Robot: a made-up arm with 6 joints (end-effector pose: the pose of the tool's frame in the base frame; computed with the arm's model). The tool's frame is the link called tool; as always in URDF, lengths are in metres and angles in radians. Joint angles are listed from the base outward.
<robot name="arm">
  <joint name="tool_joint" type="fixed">
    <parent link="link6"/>
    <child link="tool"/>
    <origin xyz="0 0 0" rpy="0 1.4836 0"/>
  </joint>
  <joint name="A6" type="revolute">
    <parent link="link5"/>
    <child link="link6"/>
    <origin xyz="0.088 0 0.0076" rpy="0 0 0"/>
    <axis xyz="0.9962 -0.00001 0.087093"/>
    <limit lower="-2.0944" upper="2.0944" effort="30" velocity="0.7"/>
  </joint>
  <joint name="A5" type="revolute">
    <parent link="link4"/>
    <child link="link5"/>
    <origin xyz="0 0 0" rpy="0 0 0"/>
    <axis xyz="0.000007 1 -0.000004"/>
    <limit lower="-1.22" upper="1.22" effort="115" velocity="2.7"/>
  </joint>
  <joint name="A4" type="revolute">
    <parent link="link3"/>
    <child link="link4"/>
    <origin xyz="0.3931 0 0.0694" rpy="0 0 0"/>
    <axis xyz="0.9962 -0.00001 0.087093"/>
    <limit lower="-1.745" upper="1.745" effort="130" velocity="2.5"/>
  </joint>
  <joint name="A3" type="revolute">
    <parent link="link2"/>
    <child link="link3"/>
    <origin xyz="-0.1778 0 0.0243" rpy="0 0 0"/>
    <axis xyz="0.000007 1 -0.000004"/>
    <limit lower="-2.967" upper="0" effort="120" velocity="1.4"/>
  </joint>
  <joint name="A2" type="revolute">
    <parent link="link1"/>
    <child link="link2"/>
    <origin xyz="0 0 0" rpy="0 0 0"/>
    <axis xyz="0.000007 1 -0.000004"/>
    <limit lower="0" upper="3.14" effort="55" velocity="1"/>
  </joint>
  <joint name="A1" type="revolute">
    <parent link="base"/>
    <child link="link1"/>
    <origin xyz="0 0 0.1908" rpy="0 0 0"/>
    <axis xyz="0 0 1"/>
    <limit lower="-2.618" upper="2.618" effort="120" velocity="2.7"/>
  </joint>
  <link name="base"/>
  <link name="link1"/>
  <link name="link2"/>
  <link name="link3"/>
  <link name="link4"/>
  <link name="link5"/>
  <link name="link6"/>
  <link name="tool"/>
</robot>
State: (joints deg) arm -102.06 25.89 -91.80 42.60 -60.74 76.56
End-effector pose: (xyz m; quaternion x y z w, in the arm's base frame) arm -0.0318 0.1005 0.7369 -0.3284 -0.2371 0.0795 0.9108
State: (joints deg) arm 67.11 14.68 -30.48 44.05 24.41 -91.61
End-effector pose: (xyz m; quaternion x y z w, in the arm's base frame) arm 0.0847 0.2660 0.4371 -0.6378 0.2652 0.2042 0.6936
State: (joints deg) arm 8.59 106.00 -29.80 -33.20 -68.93 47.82
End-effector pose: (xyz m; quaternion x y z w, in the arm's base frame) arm 0.2988 0.0908 -0.0181 -0.0118 0.7377 0.4205 0.5280
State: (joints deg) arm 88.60 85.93 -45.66 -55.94 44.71 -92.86
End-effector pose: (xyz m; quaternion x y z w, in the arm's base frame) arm 0.0610 0.3861 0.1041 -0.8759 -0.3144 -0.3604 0.0637
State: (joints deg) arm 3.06 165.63 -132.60 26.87 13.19 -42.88
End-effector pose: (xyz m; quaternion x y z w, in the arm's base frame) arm 0.6117 0.0419 -0.0010 -0.1762 0.8875 -0.0035 0.4259
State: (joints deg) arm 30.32 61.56 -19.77 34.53 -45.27 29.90
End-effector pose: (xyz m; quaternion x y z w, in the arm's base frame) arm 0.3259 0.1494 0.1526 0.2938 0.6246 0.3806 0.6154
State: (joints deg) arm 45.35 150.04 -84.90 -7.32 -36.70 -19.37
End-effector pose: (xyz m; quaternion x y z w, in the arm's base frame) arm 0.3291 0.3427 -0.1044 -0.5004 0.6706 0.1268 0.5327
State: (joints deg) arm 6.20 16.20 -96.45 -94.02 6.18 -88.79
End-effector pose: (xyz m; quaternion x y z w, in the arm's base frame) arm -0.1572 -0.0267 0.7505 -0.0417 0.0506 -0.9975 0.0273
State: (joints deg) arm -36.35 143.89 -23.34 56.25 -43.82 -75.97
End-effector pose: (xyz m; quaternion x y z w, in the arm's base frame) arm -0.0132 -0.0534 -0.1700 -0.0696 -0.9506 0.2657 0.1449
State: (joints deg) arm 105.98 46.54 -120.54 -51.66 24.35 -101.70
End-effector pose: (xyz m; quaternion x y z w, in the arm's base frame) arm 0.0345 -0.0166 0.8082 -0.2775 -0.0162 -0.4004 0.8732
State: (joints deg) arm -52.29 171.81 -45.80 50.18 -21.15 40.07
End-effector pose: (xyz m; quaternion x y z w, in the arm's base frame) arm -0.0319 0.0013 -0.2478 -0.9147 -0.3499 0.1771 0.0973
